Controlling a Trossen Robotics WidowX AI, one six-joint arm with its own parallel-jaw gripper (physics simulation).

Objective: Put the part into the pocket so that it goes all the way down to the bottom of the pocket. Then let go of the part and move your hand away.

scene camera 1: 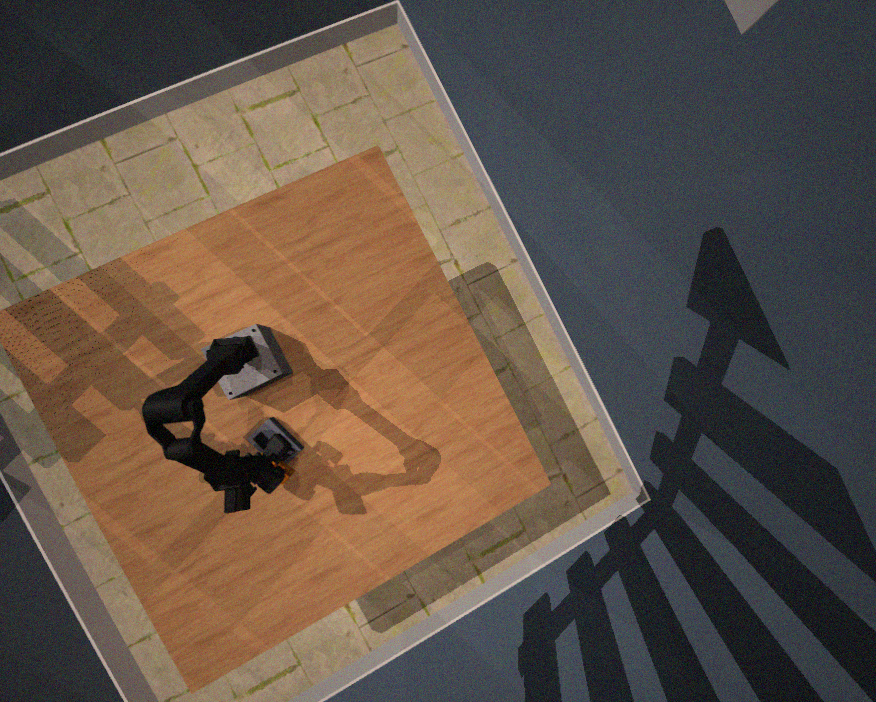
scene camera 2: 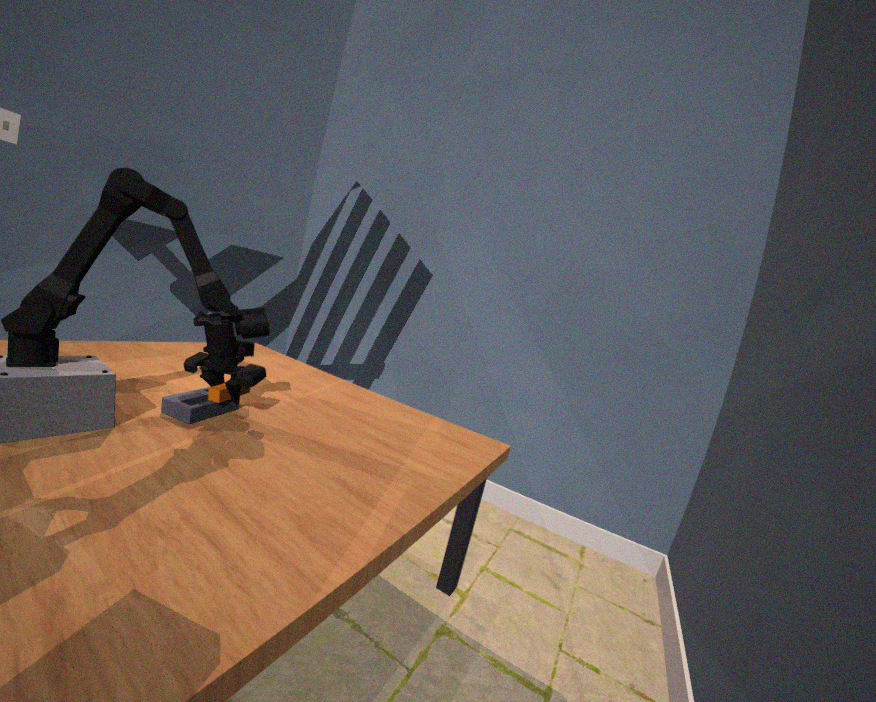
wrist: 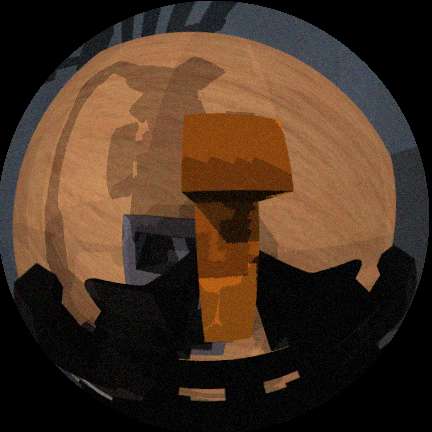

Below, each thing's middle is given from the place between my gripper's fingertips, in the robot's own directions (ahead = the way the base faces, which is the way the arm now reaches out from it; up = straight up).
I see my gripper 60 mm past the grey pocket block (scene camera 1: 260, 437), 10 mm to the right of it and 10 mm above it. Also, from my hand: orange part (wrist: 229, 162) 40 mm above.
